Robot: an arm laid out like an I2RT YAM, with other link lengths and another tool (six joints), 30 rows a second.
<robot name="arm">
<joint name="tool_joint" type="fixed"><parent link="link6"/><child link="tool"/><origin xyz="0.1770 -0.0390 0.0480" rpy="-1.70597 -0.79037 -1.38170"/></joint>
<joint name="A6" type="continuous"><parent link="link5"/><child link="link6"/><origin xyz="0.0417 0.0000 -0.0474"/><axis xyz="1 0 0"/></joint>
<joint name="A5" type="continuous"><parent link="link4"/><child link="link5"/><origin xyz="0.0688 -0.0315 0.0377"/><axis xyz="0 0 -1"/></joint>
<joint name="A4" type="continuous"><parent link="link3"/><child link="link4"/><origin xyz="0.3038 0.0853 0.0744"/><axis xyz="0 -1 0"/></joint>
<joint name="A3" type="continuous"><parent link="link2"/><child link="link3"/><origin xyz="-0.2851 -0.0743 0.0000"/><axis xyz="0 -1 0"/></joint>
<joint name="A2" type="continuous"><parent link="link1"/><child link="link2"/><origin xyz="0.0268 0.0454 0.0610"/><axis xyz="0 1 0"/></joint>
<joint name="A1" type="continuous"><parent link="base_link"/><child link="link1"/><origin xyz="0.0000 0.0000 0.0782"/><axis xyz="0 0 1"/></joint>
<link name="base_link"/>
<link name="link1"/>
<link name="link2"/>
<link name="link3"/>
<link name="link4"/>
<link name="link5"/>
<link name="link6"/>
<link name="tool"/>
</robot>
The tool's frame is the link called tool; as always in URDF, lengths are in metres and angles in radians. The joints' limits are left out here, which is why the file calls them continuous.
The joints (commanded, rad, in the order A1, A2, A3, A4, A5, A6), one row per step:
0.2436, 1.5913, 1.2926, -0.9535, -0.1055, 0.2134
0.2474, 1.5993, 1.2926, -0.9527, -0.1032, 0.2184
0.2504, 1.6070, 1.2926, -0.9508, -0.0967, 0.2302
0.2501, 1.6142, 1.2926, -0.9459, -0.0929, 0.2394
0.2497, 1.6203, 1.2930, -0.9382, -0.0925, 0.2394
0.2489, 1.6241, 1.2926, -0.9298, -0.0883, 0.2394
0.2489, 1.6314, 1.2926, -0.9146, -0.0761, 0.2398
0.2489, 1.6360, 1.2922, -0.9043, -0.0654, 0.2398
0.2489, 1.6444, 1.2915, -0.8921, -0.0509, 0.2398
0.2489, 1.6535, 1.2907, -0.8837, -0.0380, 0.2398
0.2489, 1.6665, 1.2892, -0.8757, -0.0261, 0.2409
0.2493, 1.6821, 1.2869, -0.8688, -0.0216, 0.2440
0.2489, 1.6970, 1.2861, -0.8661, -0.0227, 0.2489
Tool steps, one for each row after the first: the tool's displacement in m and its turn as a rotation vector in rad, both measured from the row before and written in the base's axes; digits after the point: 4 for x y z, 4 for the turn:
-0.0003, 0.0010, -0.0034, -0.0025, 0.0073, -0.0016
0.0000, -0.0005, -0.0032, -0.0043, 0.0061, -0.0102
0.0011, -0.0011, -0.0027, -0.0016, 0.0029, -0.0102
0.0021, 0.0003, -0.0016, 0.0001, -0.0020, -0.0005
0.0023, -0.0008, -0.0008, -0.0028, -0.0051, -0.0021
0.0044, -0.0017, -0.0011, -0.0092, -0.0105, -0.0041
0.0030, -0.0017, -0.0007, -0.0085, -0.0076, -0.0034
0.0034, -0.0024, -0.0021, -0.0126, -0.0064, -0.0046
0.0023, -0.0023, -0.0030, -0.0122, -0.0016, -0.0041
0.0018, -0.0023, -0.0051, -0.0122, 0.0036, -0.0048
0.0007, -0.0008, -0.0071, -0.0060, 0.0099, -0.0039
-0.0002, -0.0002, -0.0069, -0.0008, 0.0133, -0.0048

